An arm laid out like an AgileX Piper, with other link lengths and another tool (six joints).
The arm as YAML. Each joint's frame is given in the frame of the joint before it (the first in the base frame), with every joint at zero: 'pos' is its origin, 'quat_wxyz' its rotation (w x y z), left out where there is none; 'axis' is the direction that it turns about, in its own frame. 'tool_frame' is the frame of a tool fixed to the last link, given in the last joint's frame.
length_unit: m
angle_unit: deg
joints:
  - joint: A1
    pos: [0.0, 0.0, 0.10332]
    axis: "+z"
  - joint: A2
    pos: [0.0, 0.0, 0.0]
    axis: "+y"
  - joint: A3
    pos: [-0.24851, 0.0, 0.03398]
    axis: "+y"
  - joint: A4
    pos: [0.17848, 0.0, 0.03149]
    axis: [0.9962, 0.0, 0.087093]
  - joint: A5
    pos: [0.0, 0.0, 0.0]
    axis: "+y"
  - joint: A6
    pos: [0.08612, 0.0, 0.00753]
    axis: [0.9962, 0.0, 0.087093]
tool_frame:
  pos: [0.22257, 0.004, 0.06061]
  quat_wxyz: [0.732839, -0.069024, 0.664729, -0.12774]
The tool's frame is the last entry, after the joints.
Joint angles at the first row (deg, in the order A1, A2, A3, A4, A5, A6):
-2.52, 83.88, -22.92, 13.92, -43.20, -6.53
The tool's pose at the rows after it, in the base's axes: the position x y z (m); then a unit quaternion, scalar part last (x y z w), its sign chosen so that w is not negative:
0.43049 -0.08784 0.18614 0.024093 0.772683 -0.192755 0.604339
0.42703 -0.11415 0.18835 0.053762 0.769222 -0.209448 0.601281
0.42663 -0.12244 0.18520 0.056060 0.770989 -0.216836 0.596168
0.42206 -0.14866 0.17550 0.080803 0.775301 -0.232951 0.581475
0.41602 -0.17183 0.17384 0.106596 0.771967 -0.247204 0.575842
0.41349 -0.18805 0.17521 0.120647 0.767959 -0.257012 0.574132
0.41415 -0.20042 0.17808 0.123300 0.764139 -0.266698 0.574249
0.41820 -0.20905 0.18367 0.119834 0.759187 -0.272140 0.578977
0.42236 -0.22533 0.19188 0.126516 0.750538 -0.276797 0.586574
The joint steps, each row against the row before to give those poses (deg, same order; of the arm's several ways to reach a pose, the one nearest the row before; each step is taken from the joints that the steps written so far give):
-0.69, 1.09, -1.09, 3.21, -1.43, -2.06
-2.69, 0.63, -0.68, 1.32, -0.52, -0.06
-1.61, 0.63, -0.23, -0.92, 0.12, 0.00
-3.15, 1.78, -0.46, 0.52, -0.18, 0.05
-2.46, 1.14, -0.35, 0.86, -0.97, 0.29
-2.35, 0.92, -0.86, -0.63, -0.34, 0.52
-2.52, 1.03, -1.26, -2.01, -0.12, 0.40
-2.52, 1.09, -1.71, -3.26, 0.00, 1.09
-3.38, 1.72, -2.81, -3.62, 0.00, 2.23

